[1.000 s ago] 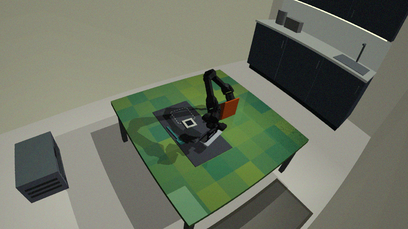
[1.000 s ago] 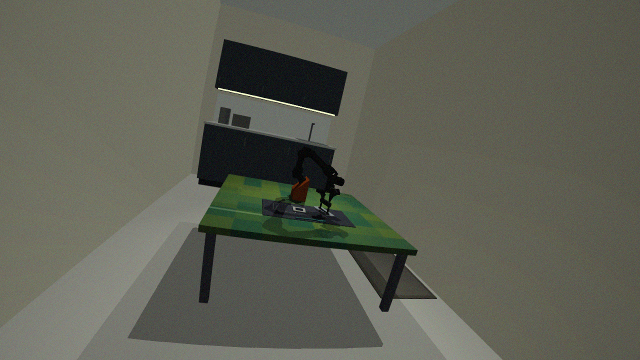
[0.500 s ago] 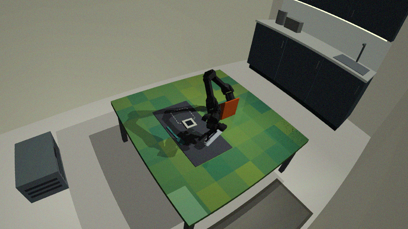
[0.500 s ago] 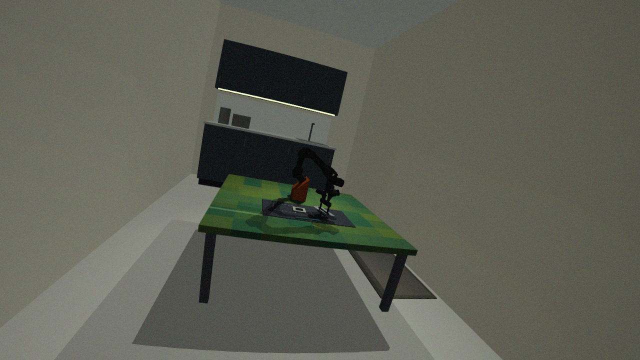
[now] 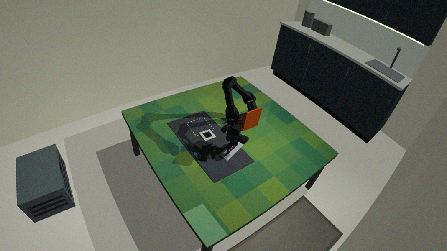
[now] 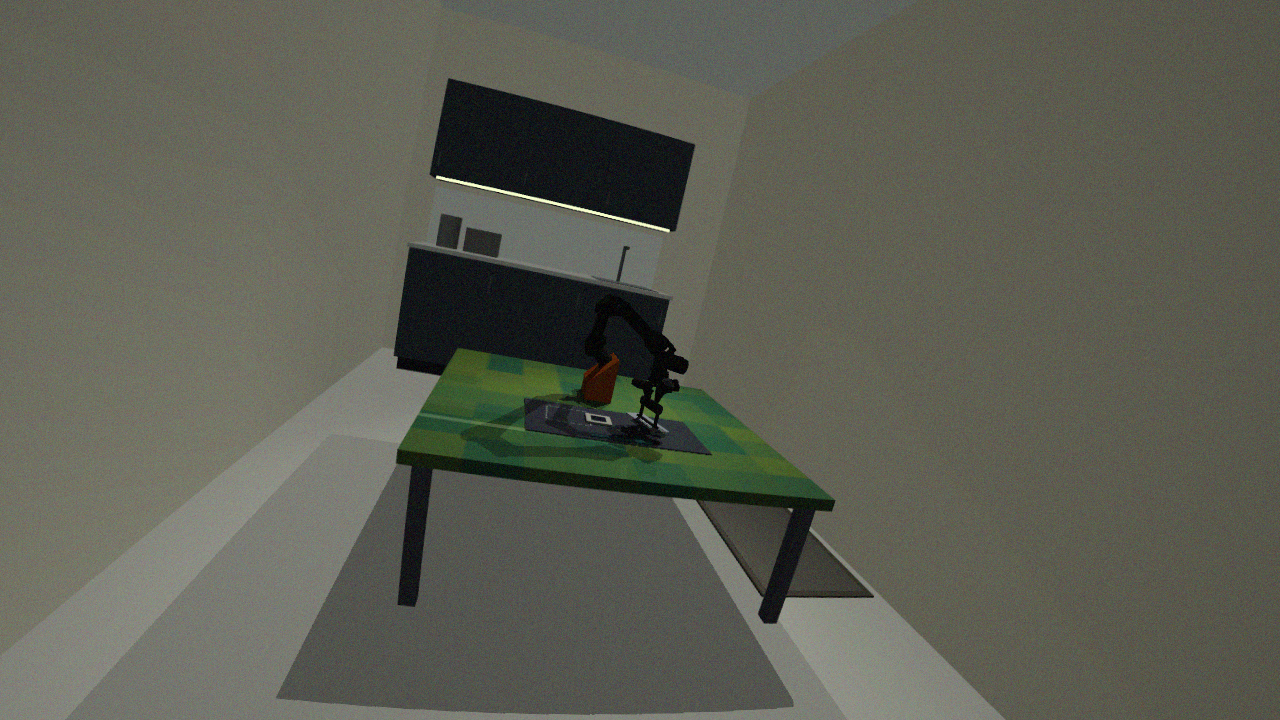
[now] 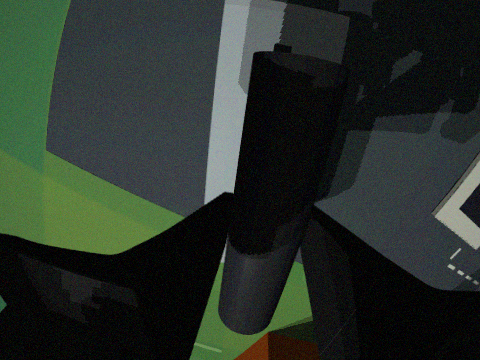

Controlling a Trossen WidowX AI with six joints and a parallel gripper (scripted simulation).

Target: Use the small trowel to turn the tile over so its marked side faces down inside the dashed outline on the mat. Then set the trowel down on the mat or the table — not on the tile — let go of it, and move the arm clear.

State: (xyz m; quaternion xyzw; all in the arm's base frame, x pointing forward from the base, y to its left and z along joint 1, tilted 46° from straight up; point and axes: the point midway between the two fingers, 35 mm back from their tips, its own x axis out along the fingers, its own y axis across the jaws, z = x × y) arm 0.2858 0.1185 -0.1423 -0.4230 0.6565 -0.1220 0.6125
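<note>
My gripper tip is now 2 cm short of the small trowel, 1 cm to the right of it and 3 cm above it. Also, from my gripper tip: dark mat 11 cm ahead, 14 cm to the right, 9 cm below; teal spatula-like tool 25 cm ahead, 10 cm to the right, 6 cm below; tile 9 cm ahead, 19 cm to the right, 6 cm below.
</note>
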